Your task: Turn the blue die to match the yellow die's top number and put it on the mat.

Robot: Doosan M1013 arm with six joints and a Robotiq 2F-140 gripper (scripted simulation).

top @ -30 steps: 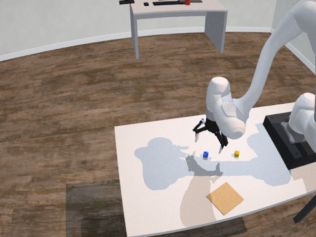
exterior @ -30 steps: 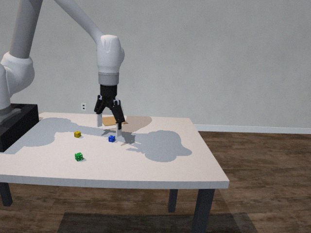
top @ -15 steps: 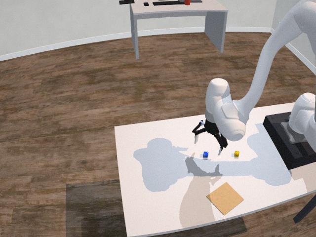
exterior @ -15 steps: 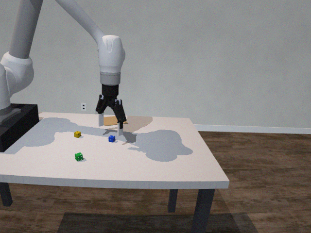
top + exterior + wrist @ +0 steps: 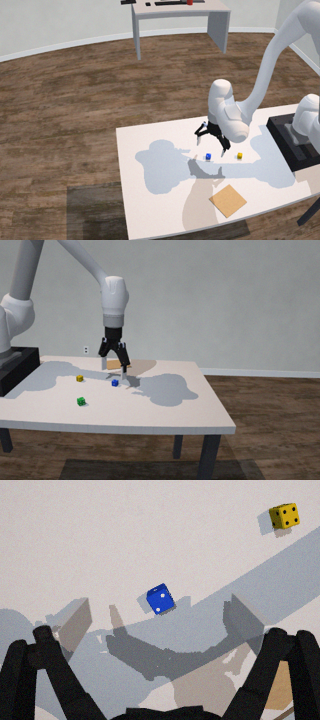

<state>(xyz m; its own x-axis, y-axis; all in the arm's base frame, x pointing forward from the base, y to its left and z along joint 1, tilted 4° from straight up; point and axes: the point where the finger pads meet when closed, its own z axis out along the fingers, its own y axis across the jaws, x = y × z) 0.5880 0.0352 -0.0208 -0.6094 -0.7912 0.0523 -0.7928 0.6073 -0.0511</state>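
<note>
Now: hand 6 cm above the blue die, 1 cm to the right of it and 1 cm short of it. From my hand the other things lie so: yellow die 18 cm behind, 6 cm below, 2 cm to the left; then tan mat 29 cm to the left, 7 cm below, 6 cm behind; then green die 19 cm to the right, 8 cm behind, 6 cm below.
</note>
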